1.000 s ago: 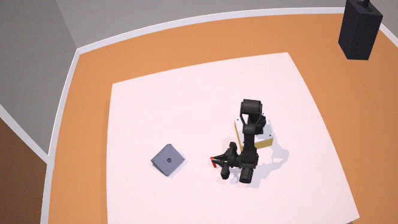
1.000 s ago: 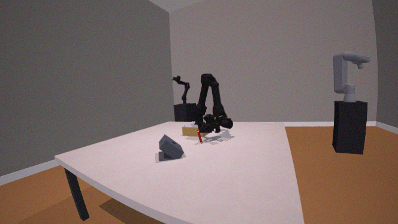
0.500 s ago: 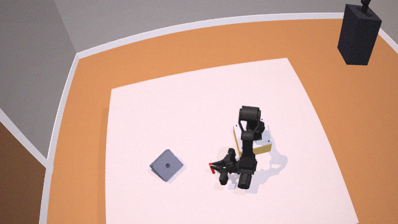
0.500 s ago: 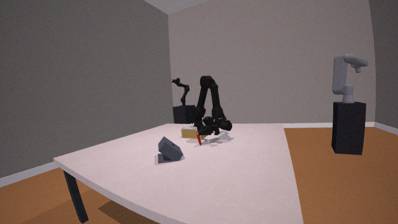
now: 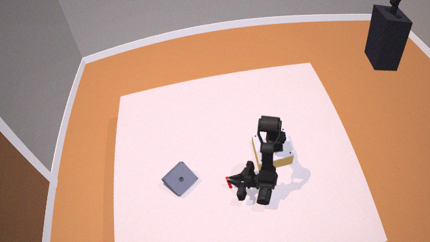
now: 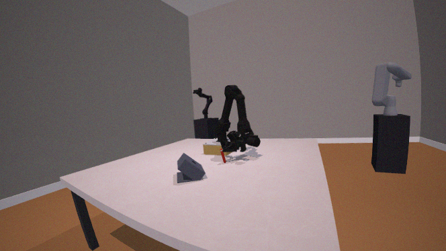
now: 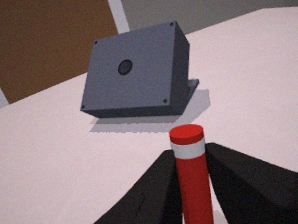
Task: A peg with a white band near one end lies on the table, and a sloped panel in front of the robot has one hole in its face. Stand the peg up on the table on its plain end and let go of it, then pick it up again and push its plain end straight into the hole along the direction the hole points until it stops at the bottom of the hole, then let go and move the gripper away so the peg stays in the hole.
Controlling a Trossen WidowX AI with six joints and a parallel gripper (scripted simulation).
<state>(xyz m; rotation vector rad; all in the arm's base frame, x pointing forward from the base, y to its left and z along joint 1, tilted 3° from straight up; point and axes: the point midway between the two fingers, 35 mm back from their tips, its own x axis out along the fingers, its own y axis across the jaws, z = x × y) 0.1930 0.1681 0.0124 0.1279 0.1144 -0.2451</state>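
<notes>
The red peg lies 10 mm below my gripper tip. Also, from my gripper tip: grey sloped panel 230 mm ahead, 20 mm to the right, 20 mm below.
</notes>
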